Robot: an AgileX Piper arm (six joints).
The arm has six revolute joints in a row. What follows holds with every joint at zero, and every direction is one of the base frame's. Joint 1 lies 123 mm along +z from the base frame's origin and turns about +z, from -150 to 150 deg. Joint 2 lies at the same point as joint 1 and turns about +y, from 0 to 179.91 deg. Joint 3 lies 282.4 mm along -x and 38.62 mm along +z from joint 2 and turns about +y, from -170 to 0 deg. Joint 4 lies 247.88 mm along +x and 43.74 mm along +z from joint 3 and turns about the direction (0.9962, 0, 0.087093), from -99.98 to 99.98 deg. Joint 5 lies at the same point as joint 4 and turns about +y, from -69.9 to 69.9 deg. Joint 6 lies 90.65 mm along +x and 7.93 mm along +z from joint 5 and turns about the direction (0.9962, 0, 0.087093), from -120 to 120 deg. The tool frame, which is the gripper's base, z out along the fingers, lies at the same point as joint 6; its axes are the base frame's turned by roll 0, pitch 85 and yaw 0 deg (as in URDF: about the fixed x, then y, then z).
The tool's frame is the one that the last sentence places.
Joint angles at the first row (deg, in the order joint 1, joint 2, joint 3, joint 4, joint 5, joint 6):
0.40 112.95 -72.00 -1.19 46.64 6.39
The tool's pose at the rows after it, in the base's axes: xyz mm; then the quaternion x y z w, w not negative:
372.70, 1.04, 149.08, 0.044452, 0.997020, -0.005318, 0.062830
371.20, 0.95, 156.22, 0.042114, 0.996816, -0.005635, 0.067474
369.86, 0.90, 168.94, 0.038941, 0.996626, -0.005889, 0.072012
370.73, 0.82, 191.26, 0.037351, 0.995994, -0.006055, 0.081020
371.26, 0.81, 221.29, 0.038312, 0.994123, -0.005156, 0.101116
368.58, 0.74, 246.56, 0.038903, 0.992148, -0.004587, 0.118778
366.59, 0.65, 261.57, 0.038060, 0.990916, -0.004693, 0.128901
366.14, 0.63, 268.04, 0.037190, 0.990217, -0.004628, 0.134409
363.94, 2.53, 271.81, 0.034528, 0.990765, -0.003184, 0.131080
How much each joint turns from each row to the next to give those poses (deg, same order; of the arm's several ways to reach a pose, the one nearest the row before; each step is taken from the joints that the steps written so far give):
0.00 -0.12 -0.01 -0.15 0.38 -0.04
0.00 -1.12 0.00 -0.04 0.59 -0.25
0.00 -1.59 -0.69 0.00 1.76 -0.40
0.00 -2.03 -2.38 0.00 3.37 -0.26
0.00 -2.62 -3.18 0.04 3.49 0.00
0.00 -2.41 -2.31 0.00 2.68 0.00
0.00 -1.33 -1.52 -0.03 1.68 -0.12
0.00 -0.49 -0.76 0.00 0.61 -0.12
0.26 -0.44 -0.30 0.18 1.12 -0.13

